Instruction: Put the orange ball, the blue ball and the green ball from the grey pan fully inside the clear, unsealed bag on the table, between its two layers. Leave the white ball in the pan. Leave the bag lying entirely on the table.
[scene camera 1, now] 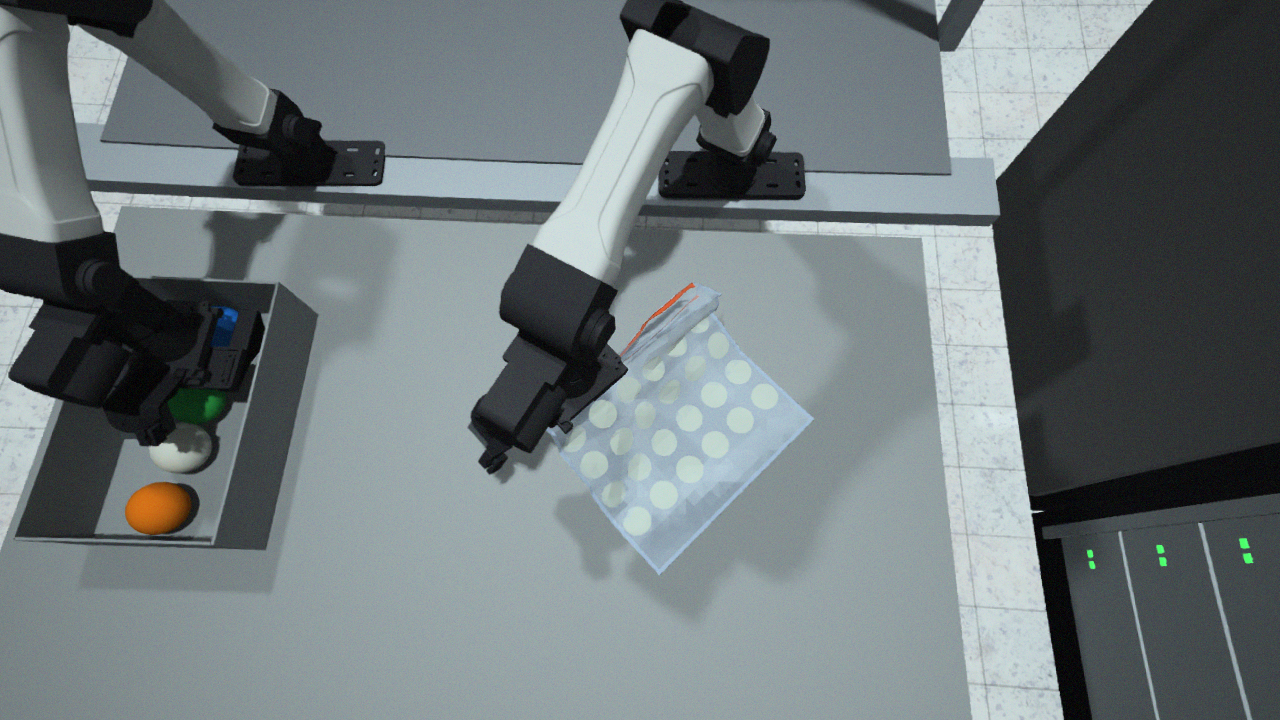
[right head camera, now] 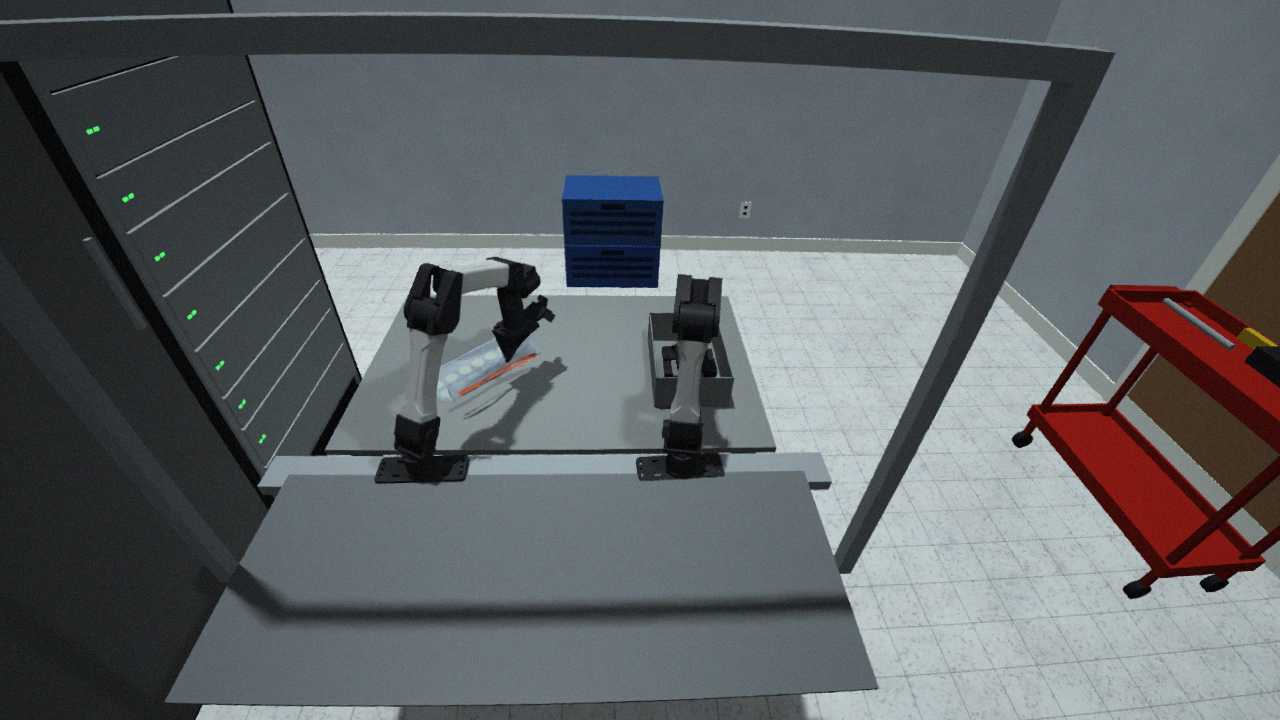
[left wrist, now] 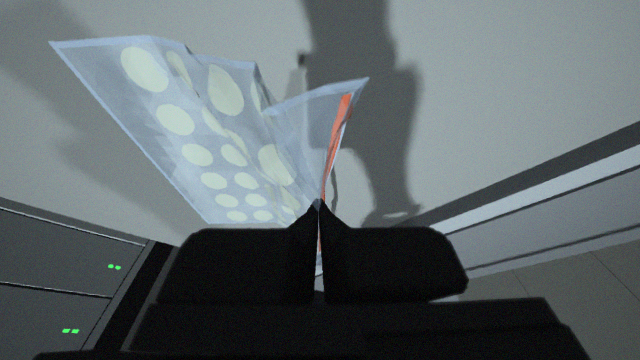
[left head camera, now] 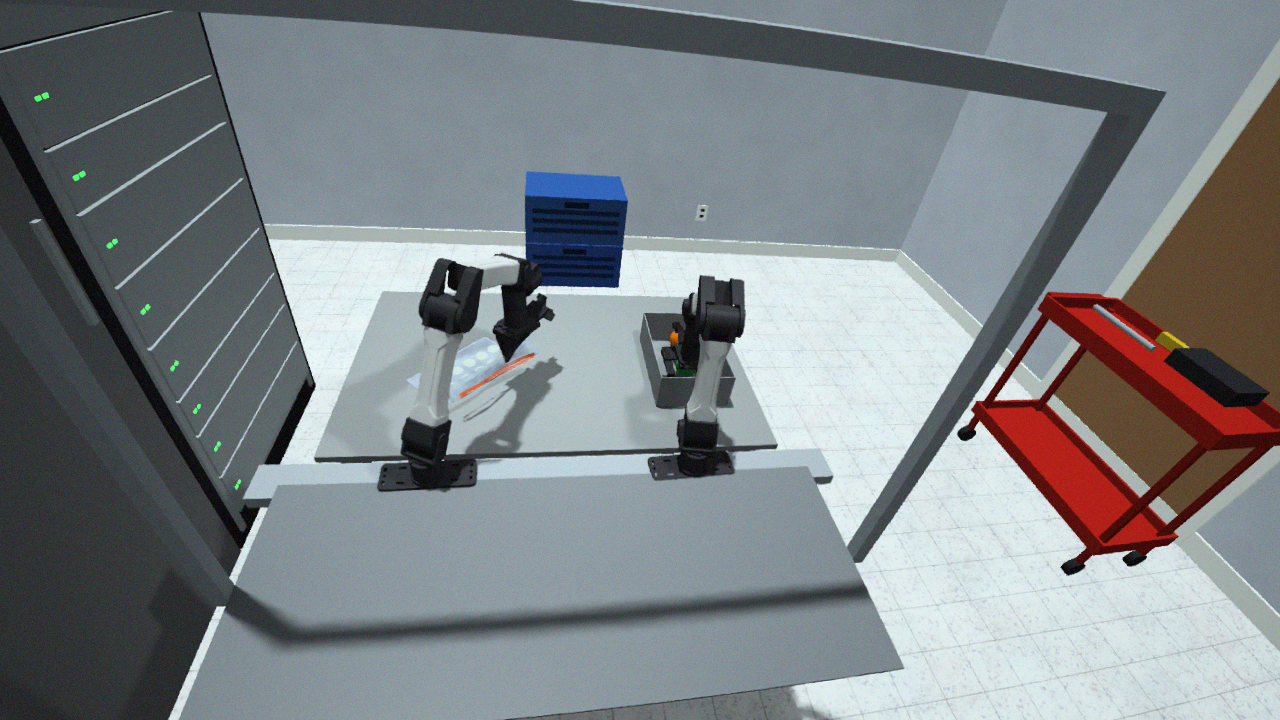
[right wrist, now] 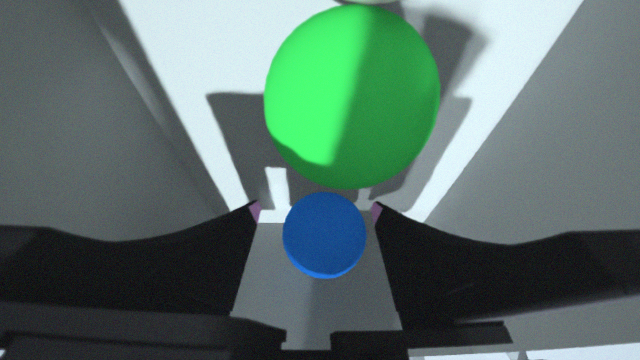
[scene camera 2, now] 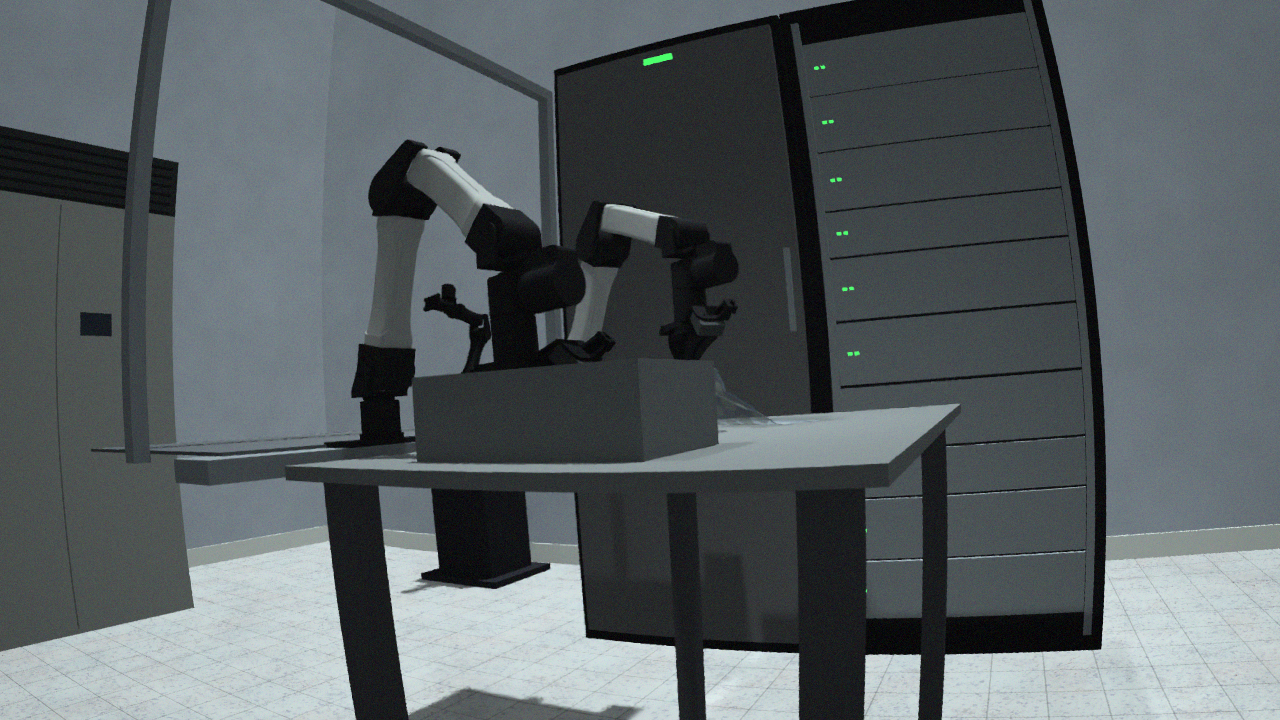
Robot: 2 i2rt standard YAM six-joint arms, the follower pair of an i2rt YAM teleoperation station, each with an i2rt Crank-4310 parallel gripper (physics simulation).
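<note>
The clear bag with pale dots and an orange-red strip has its opening edge raised from the table. My left gripper is shut on the bag's upper layer at that edge. My right gripper is open inside the grey pan, with the blue ball showing between its fingertips. The green ball lies just beyond the fingertips. The white ball and the orange ball lie farther along the pan. The right arm partly hides the pan.
The pan's high walls stand close around my right fingers. The table bears pan and bag. A dark cabinet stands beyond the table's edge on the bag side. A red cart stands at the right in the left head view.
</note>
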